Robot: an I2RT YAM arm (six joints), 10 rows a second.
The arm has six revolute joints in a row. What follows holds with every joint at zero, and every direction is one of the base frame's. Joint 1 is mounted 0.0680 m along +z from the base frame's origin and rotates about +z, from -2.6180 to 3.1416 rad. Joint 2 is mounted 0.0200 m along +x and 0.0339 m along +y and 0.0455 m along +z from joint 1 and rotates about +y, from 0.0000 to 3.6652 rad. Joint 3 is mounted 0.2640 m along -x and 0.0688 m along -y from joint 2 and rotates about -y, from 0.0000 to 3.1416 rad. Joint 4 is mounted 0.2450 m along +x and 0.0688 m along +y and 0.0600 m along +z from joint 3 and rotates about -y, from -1.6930 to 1.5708 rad. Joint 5 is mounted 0.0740 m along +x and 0.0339 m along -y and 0.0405 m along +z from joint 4 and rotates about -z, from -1.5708 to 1.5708 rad. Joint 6 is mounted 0.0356 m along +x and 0.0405 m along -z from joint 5 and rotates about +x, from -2.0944 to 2.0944 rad. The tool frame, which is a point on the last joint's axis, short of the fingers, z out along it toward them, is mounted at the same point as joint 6; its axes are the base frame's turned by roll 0.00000, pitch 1.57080 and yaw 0.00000 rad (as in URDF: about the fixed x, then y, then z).
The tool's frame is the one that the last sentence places.
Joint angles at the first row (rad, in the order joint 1, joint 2, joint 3, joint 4, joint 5, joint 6):
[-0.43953, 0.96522, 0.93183, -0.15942, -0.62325, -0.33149]
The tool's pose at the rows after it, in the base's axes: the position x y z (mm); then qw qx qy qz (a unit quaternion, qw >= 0):
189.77 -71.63 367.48 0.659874 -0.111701 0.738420 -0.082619
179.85 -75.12 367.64 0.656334 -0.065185 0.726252 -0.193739
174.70 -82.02 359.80 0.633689 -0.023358 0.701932 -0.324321
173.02 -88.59 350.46 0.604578 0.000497 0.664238 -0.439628
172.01 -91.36 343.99 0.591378 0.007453 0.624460 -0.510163
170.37 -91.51 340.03 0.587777 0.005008 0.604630 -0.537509
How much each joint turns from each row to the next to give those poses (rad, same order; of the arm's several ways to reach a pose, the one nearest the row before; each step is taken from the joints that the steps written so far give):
[0.00040, -0.07921, -0.03293, 0.01721, 0.16189, -0.00103]
[-0.00019, -0.05103, -0.04129, 0.05427, 0.22005, -0.05966]
[0.00056, -0.02950, -0.07479, 0.12409, 0.24233, -0.11414]
[0.00003, -0.00477, -0.08547, 0.18721, 0.18838, -0.14436]
[0.00077, 0.00617, -0.07081, 0.18783, 0.08919, -0.11374]
[-0.00078, -0.00059, -0.03816, 0.09180, 0.01993, -0.05403]

